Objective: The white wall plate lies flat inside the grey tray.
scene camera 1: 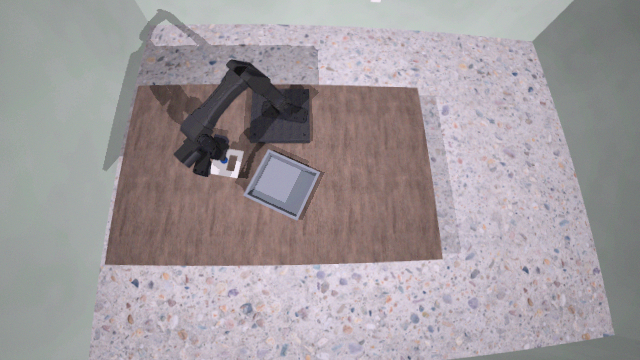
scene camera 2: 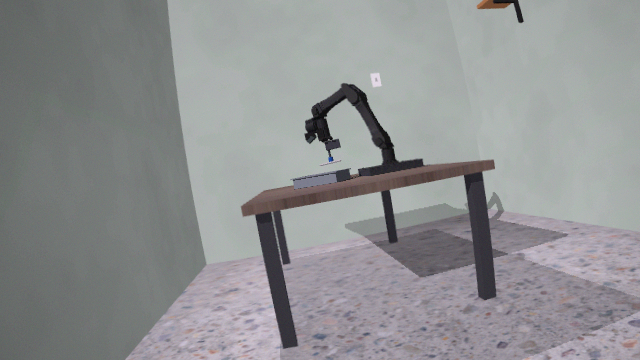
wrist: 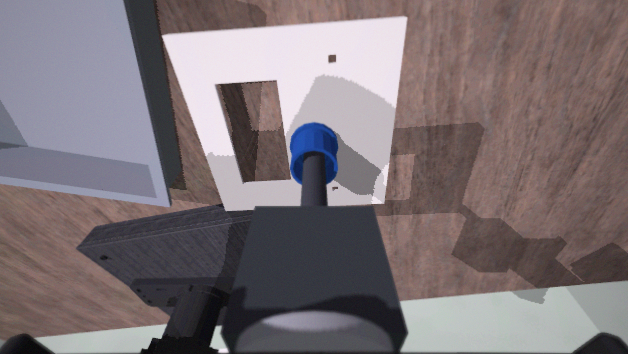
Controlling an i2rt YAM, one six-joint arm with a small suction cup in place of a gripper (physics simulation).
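The white wall plate [scene camera 1: 217,168] [scene camera 2: 338,161] [wrist: 367,45] hangs roughly level in the air, above the table and higher than the tray's rim. It has a rectangular opening and two small holes. My blue suction cup [scene camera 1: 224,160] [scene camera 2: 330,159] [wrist: 314,150] is shut on the plate's upper face, beside the opening. The grey tray [scene camera 1: 309,198] [scene camera 2: 314,180] [wrist: 159,170] stands on the table, to the right of the plate in scene camera 1 and to its left in the wrist view. The tray is open at the top, with a bright patch of light on its floor.
The wooden table [scene camera 1: 375,200] [scene camera 2: 400,183] [wrist: 525,90] bears the tray and the arm's dark base plate [scene camera 1: 300,132] [scene camera 2: 367,171] [wrist: 150,245], which lies behind the tray in scene camera 1. The arm's shadow falls on the wood. An orange shelf [scene camera 2: 494,4] hangs on the far wall.
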